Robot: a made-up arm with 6 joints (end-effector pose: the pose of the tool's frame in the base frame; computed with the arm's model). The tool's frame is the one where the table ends.
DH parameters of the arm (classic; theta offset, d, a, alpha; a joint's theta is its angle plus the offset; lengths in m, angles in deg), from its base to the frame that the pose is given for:
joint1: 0 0.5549 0.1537 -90
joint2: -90 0 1.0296 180
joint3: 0 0 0.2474 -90
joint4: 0 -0.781 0 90
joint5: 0 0 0 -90
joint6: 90 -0.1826 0 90
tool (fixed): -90 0 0 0
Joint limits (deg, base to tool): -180..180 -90..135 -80.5..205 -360..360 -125..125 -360..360
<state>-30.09 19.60 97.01 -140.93 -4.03 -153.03</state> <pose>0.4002 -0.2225 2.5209 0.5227 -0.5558 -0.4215 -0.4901</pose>
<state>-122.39 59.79 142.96 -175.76 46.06 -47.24</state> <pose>-0.5632 -0.8696 1.9881 0.0911 0.5061 -0.7195 0.4667</pose>
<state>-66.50 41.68 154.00 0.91 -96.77 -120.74</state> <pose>0.1923 -0.4494 2.0013 0.4706 0.6807 -0.5343 -0.1725</pose>
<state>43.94 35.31 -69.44 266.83 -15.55 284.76</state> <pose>0.5040 0.5536 0.4060 0.2458 0.5134 0.3805 -0.7288</pose>
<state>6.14 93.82 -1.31 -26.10 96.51 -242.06</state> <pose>1.5215 0.0834 -0.3076 0.4886 -0.8553 0.1408 -0.0998</pose>
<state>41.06 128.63 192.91 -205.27 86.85 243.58</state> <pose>0.8740 0.8646 0.6606 0.6902 -0.4465 -0.1130 0.5581</pose>
